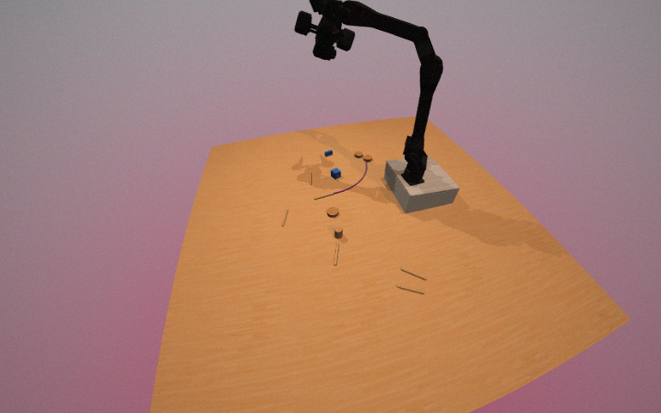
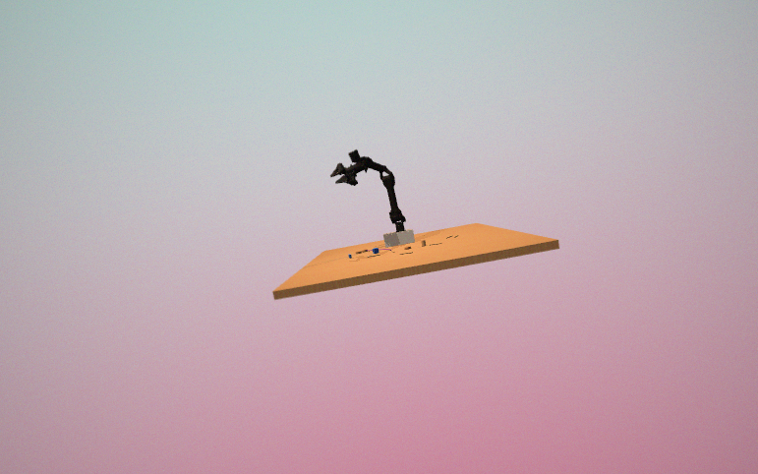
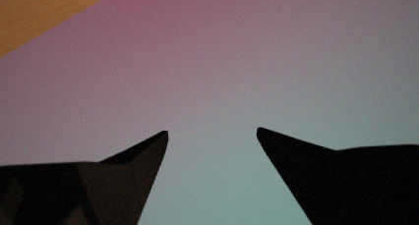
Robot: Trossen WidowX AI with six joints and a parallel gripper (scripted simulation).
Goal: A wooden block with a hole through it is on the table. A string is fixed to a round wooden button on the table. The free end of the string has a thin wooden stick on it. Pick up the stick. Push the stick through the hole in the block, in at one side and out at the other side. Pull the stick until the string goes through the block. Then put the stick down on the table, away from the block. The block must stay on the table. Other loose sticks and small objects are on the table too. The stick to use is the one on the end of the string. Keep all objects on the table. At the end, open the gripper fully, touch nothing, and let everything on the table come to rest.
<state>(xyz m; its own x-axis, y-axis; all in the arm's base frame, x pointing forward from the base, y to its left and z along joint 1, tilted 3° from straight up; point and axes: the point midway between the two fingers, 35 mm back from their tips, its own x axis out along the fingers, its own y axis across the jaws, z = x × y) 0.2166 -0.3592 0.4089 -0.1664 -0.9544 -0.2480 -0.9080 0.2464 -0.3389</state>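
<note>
My gripper tip is now 3 cm short of the blue block, 18 cm to the right of it and 48 cm above it. From my gripper tip the other things lie so: small wooden cylinder 13 cm ahead, 47 cm to the left, 48 cm below; thin stick 10 cm ahead, 28 cm to the left, 50 cm below.
</note>
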